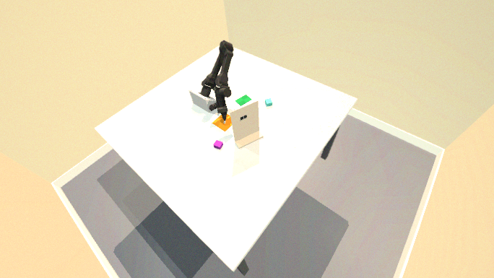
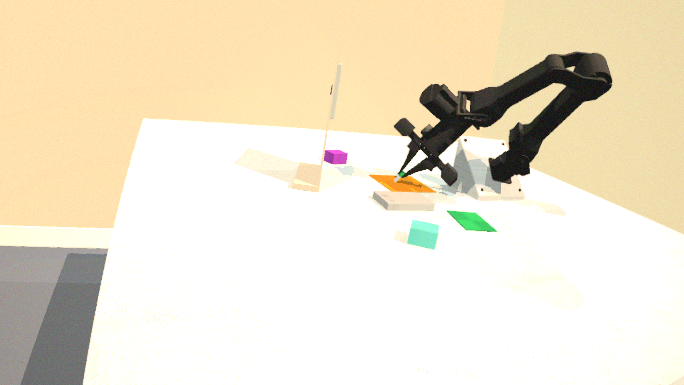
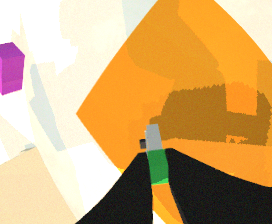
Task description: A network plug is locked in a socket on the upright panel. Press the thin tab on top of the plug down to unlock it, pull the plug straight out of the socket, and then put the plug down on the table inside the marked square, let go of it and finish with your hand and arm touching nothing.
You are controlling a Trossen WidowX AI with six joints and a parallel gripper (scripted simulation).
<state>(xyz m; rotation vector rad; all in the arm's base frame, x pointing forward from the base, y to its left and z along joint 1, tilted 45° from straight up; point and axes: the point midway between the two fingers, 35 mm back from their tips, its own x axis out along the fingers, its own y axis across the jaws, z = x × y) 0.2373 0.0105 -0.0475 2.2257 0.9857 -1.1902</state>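
My gripper tip is now right at the network plug. The rest, counted from my gripper tip: beige panel 20 cm ahead, 1 cm to the left, 10 cm above; orange square 1 cm behind, 2 cm below.
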